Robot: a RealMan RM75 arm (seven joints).
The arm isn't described. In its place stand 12 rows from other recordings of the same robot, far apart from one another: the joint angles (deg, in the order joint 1, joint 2, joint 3, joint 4, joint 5, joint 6, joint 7), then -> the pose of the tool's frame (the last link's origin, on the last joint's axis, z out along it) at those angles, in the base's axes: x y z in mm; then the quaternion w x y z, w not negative.
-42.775 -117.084 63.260 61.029 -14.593 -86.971 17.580 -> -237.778, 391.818, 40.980, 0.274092, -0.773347, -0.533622, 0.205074
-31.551 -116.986 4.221 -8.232 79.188 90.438 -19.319 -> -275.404, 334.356, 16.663, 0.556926, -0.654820, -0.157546, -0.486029
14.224 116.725 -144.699 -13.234 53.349 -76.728 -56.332 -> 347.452, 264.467, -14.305, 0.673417, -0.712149, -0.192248, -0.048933
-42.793 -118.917 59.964 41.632 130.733 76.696 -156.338 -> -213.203, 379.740, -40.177, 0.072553, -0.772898, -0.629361, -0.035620
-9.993 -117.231 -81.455 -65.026 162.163 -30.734 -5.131 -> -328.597, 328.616, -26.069, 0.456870, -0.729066, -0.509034, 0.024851
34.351 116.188 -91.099 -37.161 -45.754 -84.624 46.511 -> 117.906, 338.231, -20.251, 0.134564, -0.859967, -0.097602, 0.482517
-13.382 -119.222 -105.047 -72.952 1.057 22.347 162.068 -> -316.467, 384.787, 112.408, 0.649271, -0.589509, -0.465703, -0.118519
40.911 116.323 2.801 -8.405 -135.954 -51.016 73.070 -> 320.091, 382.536, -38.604, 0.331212, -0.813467, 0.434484, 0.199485
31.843 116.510 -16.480 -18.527 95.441 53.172 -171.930 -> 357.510, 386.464, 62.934, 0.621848, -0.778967, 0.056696, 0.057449
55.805 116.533 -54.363 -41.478 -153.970 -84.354 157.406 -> 185.564, 413.495, -5.601, 0.142145, -0.813920, 0.550170, -0.121002
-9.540 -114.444 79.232 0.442 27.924 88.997 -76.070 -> -379.467, 204.904, 8.648, 0.313282, -0.588633, -0.538480, -0.515175
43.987 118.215 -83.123 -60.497 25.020 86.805 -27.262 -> 195.196, 371.834, -24.850, 0.166338, -0.878202, 0.356441, -0.272107
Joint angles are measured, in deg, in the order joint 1, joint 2, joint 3, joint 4, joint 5, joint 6, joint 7. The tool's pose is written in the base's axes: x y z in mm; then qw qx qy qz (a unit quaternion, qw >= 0). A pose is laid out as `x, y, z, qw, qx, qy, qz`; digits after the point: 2 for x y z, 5 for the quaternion.
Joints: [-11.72, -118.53, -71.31, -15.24, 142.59, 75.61, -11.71]
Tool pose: -372.49, 270.93, 41.11, 0.70791, -0.55756, -0.25867, -0.34795
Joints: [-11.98, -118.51, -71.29, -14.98, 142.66, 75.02, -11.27]
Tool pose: -373.33, 272.20, 40.06, 0.70779, -0.56126, -0.25953, -0.34156
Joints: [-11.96, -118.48, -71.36, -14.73, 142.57, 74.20, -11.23]
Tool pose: -376.33, 271.67, 39.28, 0.70815, -0.56202, -0.26567, -0.33479
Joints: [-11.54, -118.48, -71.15, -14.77, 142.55, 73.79, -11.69]
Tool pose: -378.64, 269.17, 38.09, 0.70642, -0.56188, -0.27245, -0.33321
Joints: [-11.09, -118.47, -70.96, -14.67, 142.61, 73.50, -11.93]
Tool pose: -381.33, 266.05, 37.02, 0.70558, -0.56259, -0.27761, -0.32951
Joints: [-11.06, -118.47, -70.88, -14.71, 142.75, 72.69, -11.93]
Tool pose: -382.55, 266.26, 35.28, 0.70348, -0.56524, -0.28253, -0.32527
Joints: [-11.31, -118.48, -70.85, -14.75, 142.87, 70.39, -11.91]
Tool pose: -385.45, 268.60, 31.30, 0.69876, -0.57028, -0.29586, -0.31463
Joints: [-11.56, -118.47, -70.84, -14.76, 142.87, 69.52, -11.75]
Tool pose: -385.94, 270.46, 29.97, 0.69716, -0.57265, -0.29939, -0.31050
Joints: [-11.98, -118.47, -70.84, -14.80, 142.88, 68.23, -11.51]
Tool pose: -386.28, 273.57, 27.91, 0.69455, -0.57622, -0.30431, -0.30489
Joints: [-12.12, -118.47, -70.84, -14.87, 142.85, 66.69, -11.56]
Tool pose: -388.35, 274.83, 25.51, 0.69156, -0.57829, -0.31370, -0.29820
